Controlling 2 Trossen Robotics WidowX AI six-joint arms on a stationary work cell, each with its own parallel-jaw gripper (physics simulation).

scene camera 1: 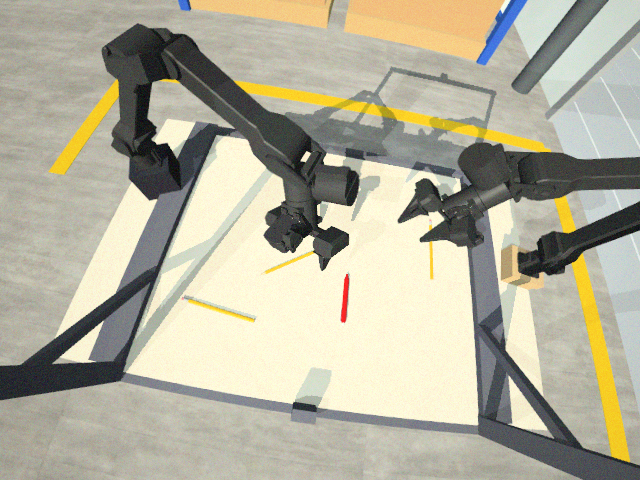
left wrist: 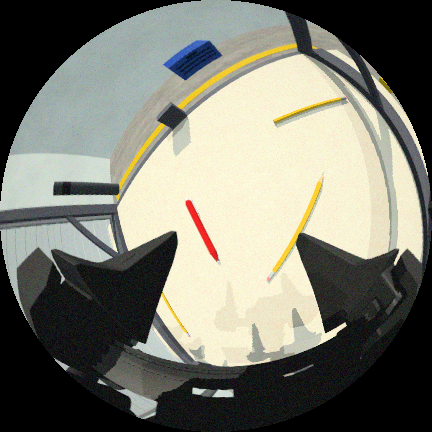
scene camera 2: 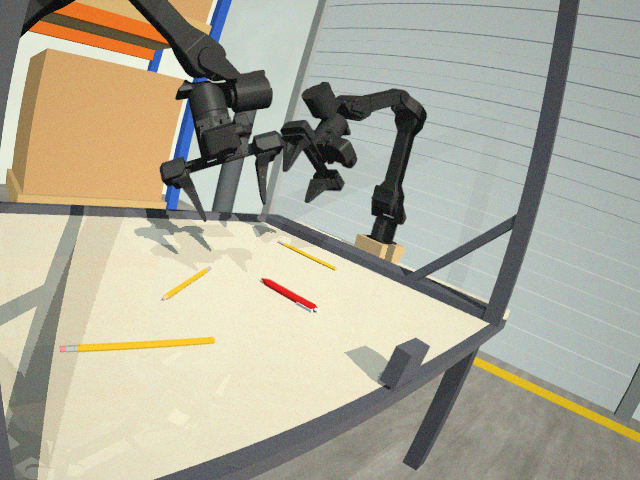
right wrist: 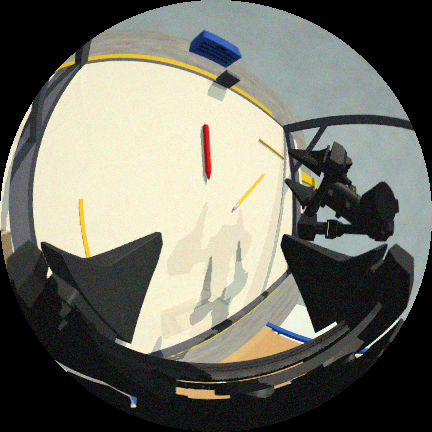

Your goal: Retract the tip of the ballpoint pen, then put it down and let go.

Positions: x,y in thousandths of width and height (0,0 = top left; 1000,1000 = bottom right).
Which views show my left gripper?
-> Scene camera 1, the left wrist view, scene camera 2 and the right wrist view: all of them.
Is my right gripper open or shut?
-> Open.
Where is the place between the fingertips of my right gripper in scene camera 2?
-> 463,391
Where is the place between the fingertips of my left gripper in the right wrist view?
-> At 663,385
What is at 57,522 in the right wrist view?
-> A dark frame.
